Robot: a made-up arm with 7 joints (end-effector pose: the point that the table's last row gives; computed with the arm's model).
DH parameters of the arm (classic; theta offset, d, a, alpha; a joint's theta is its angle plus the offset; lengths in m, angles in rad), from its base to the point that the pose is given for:
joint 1: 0 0.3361 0 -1.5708
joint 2: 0 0 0 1.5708
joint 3: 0 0.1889 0.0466 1.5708
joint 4: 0 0 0.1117 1.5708
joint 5: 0 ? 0 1.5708
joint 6: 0 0 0.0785 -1.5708
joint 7: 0 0.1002 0 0
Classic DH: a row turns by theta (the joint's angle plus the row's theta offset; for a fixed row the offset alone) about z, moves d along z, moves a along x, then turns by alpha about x.
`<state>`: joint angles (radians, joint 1 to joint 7).
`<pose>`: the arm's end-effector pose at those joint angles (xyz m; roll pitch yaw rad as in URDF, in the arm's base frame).
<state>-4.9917 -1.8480 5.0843 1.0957 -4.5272 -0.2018 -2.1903</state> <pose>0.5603 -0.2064 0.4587 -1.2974 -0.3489 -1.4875</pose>
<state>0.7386 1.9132 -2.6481 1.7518 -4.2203 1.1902 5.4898</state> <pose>0.6620 0.1416 0.6745 1.9188 -0.5266 1.0180</pose>
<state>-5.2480 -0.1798 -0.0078 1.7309 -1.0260 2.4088 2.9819</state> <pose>0.3205 0.3221 0.7315 -2.2108 -0.2706 -2.7150</pose>
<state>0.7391 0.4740 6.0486 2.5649 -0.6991 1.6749 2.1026</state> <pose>0.5242 0.2832 0.7988 -2.3091 -0.3283 -1.9324</pose>
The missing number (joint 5, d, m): 0.4939
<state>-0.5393 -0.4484 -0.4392 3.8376 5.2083 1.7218 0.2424</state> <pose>-0.4636 0.3507 0.6996 -1.3763 -0.2558 2.5110</pose>
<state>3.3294 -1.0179 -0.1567 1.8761 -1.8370 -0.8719 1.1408</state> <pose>0.0898 -0.0272 0.9883 0.8420 0.0400 -0.4279</pose>
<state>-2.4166 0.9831 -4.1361 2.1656 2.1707 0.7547 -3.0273</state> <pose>-0.0087 -0.5547 0.9188 -0.2291 -0.0079 2.3326</pose>
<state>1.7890 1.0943 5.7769 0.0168 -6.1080 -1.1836 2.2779</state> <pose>0.1812 -0.0892 0.0005 -2.5896 -0.3133 -0.8708</pose>
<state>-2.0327 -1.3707 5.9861 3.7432 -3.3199 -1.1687 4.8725</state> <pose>0.3043 0.5223 0.2504 0.8668 0.3350 2.8097</pose>
